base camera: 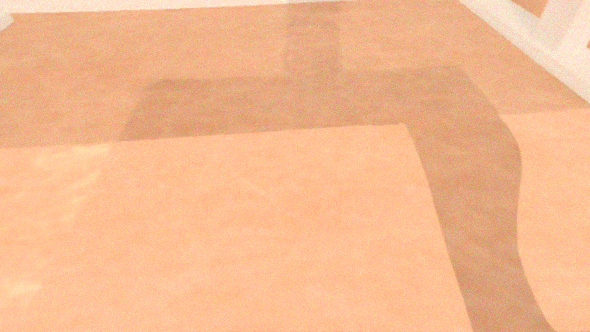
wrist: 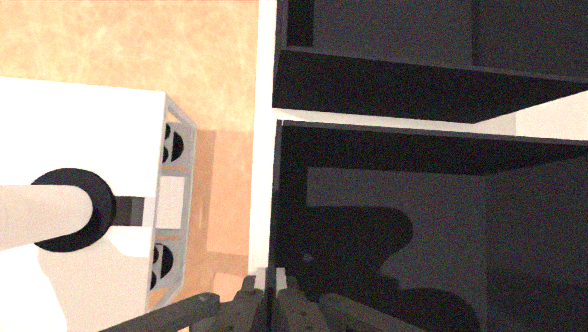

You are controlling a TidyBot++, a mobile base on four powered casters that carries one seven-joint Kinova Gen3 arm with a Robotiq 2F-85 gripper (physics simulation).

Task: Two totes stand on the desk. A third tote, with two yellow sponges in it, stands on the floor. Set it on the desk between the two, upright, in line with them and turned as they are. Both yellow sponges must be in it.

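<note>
In the wrist view, my gripper (wrist: 270,283) is shut on the near side wall of a black tote (wrist: 440,200), which is upright at the desk's edge. Its inside is dark with shadows. No yellow sponge shows in the visible part, and its lower part is cut off by the frame. A second black tote (wrist: 370,82) stands beside it at the top of the view, with a narrow wedge-shaped gap between their walls. The desk (wrist: 263,100) shows as a white strip along both totes. The other tote does not show. In the base view, neither totes nor gripper show.
My white base (wrist: 100,125) is left of the desk in the wrist view, with a strip of tan floor (wrist: 230,165) between them. In the base view, a white beam (base camera: 525,47) runs along the upper right, and shadows lie on the floor (base camera: 250,225).
</note>
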